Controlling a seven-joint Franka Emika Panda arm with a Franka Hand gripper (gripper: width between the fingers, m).
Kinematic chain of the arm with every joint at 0, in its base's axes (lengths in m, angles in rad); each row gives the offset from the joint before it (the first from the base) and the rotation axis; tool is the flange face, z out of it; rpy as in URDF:
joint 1: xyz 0 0 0.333 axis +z
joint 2: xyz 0 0 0 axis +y
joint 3: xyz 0 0 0.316 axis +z
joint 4: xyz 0.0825 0 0 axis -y
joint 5: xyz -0.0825 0 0.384 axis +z
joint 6: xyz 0 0 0 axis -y
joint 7: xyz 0.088 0 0 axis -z
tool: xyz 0 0 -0.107 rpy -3.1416 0 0
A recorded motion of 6 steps. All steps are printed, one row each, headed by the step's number.
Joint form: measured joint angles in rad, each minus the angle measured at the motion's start. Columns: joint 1, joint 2, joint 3, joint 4, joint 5, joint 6, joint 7.
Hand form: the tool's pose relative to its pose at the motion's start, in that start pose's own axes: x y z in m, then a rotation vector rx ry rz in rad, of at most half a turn. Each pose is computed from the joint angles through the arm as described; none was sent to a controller.
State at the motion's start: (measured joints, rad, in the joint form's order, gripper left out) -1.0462 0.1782 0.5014 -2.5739 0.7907 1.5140 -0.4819
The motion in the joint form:
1: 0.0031 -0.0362 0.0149 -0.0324 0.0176 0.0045 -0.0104
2: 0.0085 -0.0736 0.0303 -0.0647 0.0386 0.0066 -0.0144
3: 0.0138 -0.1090 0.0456 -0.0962 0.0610 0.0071 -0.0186
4: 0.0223 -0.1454 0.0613 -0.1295 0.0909 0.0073 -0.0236
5: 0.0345 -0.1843 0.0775 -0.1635 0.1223 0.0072 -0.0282
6: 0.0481 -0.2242 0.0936 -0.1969 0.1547 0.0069 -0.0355
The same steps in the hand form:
1: -0.0060 -0.0012 0.0099 -0.0099 0.0039 -0.0051
2: -0.0119 -0.0026 0.0204 -0.0186 0.0068 -0.0042
3: -0.0176 -0.0032 0.0309 -0.0245 0.0089 -0.0026
4: -0.0231 -0.0038 0.0427 -0.0264 0.0122 -0.0012
5: -0.0287 -0.0042 0.0551 -0.0314 0.0152 0.0002
6: -0.0343 -0.0041 0.0672 -0.0374 0.0197 -0.0016

